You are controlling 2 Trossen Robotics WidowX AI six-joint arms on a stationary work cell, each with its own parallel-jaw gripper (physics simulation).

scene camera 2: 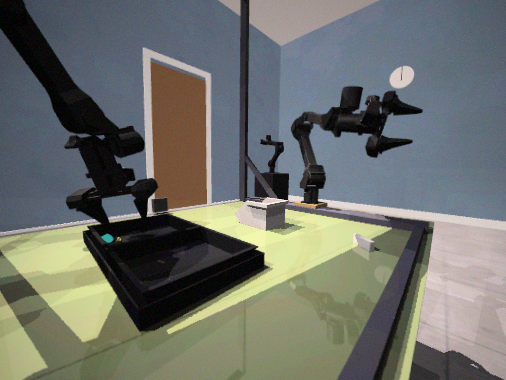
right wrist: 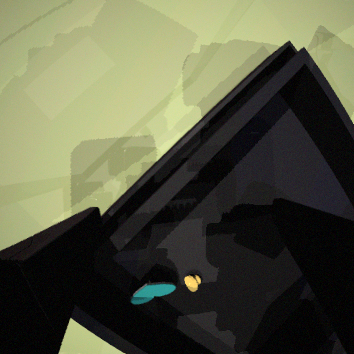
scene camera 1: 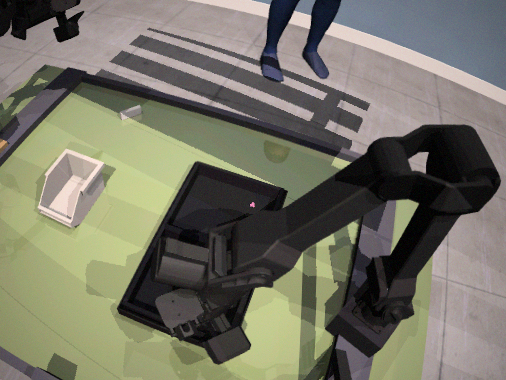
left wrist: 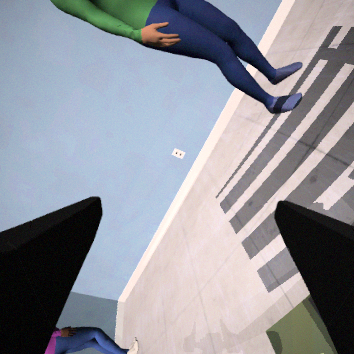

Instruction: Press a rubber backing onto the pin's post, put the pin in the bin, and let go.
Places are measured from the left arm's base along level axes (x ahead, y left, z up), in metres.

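Where they show: left gripper, fingertip midpoint: [scene camera 2: 417,126] [left wrist: 189,207]; right gripper, fingertip midpoint: [scene camera 2: 127,223] [right wrist: 187,211]; left arm's base at its link origin: [scene camera 2: 310,202]; right arm's base at its link origin: [scene camera 1: 375,311].
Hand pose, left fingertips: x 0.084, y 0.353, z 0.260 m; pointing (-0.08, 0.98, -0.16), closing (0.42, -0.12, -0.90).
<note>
Things, the pixels of their top centre, and the offset from my left fingertips. "spot": a spot on its surface instead.
- teal pin at its top centre: [right wrist: 156,295] [scene camera 2: 107,233] 0.457 m right, 0.615 m ahead, 0.269 m down
- black tray at its top centre: [right wrist: 341,327] [scene camera 1: 209,242] [scene camera 2: 160,235] 0.328 m right, 0.542 m ahead, 0.254 m down
- small gold piece at its top centre: [right wrist: 196,287] [scene camera 2: 118,236] 0.439 m right, 0.597 m ahead, 0.275 m down
- tiny pink piece at its top centre: [scene camera 1: 252,203] 0.191 m right, 0.578 m ahead, 0.276 m down
- pale bin at a spot on its surface: [scene camera 1: 76,186] spot: 0.316 m right, 0.210 m ahead, 0.287 m down
- small white block at its top centre: [scene camera 1: 130,109] [scene camera 2: 363,237] 0.055 m right, 0.192 m ahead, 0.271 m down
- dark frame at a spot on its surface: [scene camera 2: 385,310] spot: 0.044 m left, 0.433 m ahead, 0.272 m down
A teal pin [scene camera 2: 107,238] [right wrist: 154,291] lies in a compartment of the black tray [scene camera 1: 240,176] [scene camera 2: 205,287]. A small gold piece [scene camera 2: 118,239] [right wrist: 192,282] lies beside it, apart. A tiny pink piece [scene camera 1: 252,204], perhaps the rubber backing, lies in the tray's other compartment. The pale bin [scene camera 1: 76,186] [scene camera 2: 272,215] stands upright. My right gripper [scene camera 2: 125,220] [right wrist: 187,211] is open, fingers down, above the pin's compartment. In scene camera 1 the arm hides the pin. My left gripper [scene camera 2: 416,126] [left wrist: 189,207] is open and empty, raised away from the tray.
A small white block [scene camera 1: 131,113] [scene camera 2: 364,242] lies on the table beyond the tray. A dark frame [scene camera 1: 215,116] [scene camera 2: 385,310] edges the table. The tray has raised walls and a divider. A person's legs [scene camera 1: 320,30] show beyond the table.
</note>
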